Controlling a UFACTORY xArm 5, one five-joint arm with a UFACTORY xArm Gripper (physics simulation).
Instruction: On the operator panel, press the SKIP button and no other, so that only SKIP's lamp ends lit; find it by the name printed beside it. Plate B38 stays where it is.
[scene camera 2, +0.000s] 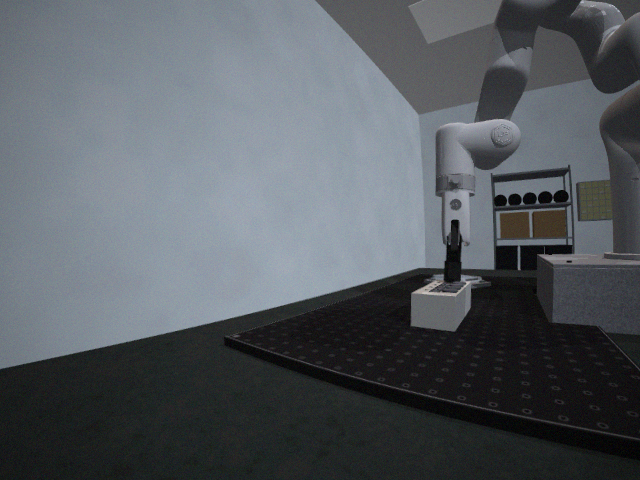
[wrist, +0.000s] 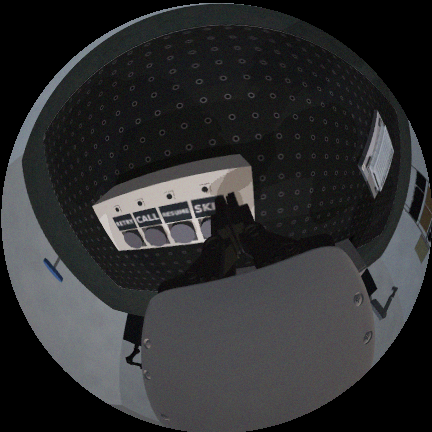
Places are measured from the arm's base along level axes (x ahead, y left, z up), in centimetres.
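Pixels of known places: gripper, fingertip midpoint: (scene camera 2: 451, 282) (wrist: 229, 208).
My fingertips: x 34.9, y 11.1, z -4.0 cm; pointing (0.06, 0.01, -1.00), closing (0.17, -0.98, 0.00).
Behind a point stands the place of what it marks.
The operator panel (scene camera 2: 434, 312) @(x 35.0, y 25.6, z -6.7 cm) (wrist: 187, 189) @(x 37.3, y 14.1, z -4.1 cm) is a cream box. In the wrist view its RETRY button (wrist: 134, 239) @(x 33.5, y 21.5, z -3.8 cm), CALL button (wrist: 156, 236) @(x 33.4, y 18.6, z -3.8 cm) and RESUME button (wrist: 183, 232) @(x 33.4, y 15.7, z -3.8 cm) show round and grey. The SKIP button (wrist: 207, 229) @(x 33.2, y 13.4, z -3.8 cm) is partly hidden by the fingers, as is the end of the SKIP label (wrist: 203, 207) @(x 35.4, y 13.2, z -4.0 cm). The SKIP lamp (wrist: 205, 189) @(x 37.0, y 12.7, z -4.0 cm) and the other three lamps look dark. My gripper (scene camera 2: 453, 280) @(x 34.9, y 11.1, z -4.0 cm) (wrist: 229, 208) @(x 34.9, y 11.1, z -4.0 cm) is shut and empty, pointing down with its tips at the panel's top by SKIP. Whether the tips touch the button is hidden. I cannot read B38 on anything.
A pale ribbed plate-like item (scene camera 2: 481, 282) (wrist: 382, 155) lies beyond the panel on the dark dotted board (scene camera 2: 361, 356) @(x 40.2, y 39.9, z -9.3 cm) (wrist: 150, 115) @(x 45.1, y 17.2, z -9.3 cm). A grey block (scene camera 2: 594, 297) @(x 11.9, y 14.6, z -5.2 cm) stands under the arm's base at the right. A shelf rack (scene camera 2: 532, 174) stands by the back wall.
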